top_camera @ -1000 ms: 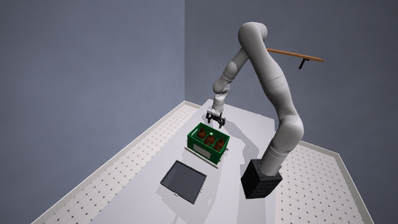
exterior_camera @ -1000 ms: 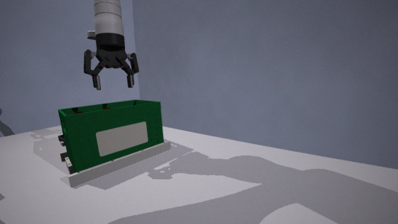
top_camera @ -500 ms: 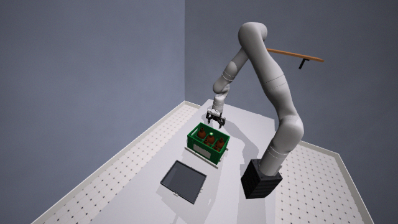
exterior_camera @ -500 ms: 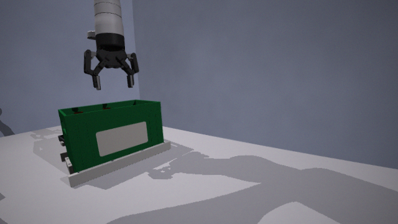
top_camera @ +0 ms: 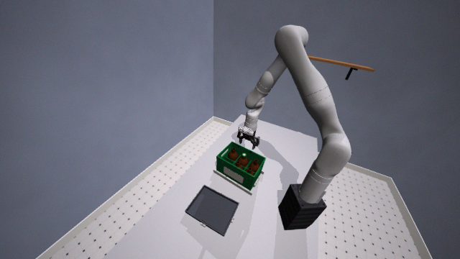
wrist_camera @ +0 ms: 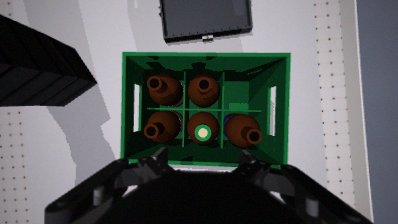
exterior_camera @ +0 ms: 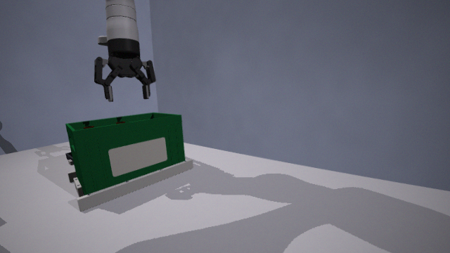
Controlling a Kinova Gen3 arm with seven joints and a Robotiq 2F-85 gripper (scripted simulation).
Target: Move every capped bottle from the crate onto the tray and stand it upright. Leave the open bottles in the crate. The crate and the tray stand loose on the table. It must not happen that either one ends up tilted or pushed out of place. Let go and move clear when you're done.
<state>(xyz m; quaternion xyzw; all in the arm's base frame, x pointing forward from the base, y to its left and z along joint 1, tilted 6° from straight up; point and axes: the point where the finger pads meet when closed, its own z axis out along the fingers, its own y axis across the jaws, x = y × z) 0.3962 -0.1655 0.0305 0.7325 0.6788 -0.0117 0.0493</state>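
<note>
Now: hand 20 mm to the right of the brown bottle and 150 mm above it. Round my hand: green crate 60 mm to the left, 150 mm below; dark tray 20 mm ahead, 370 mm to the left, 220 mm below.
</note>
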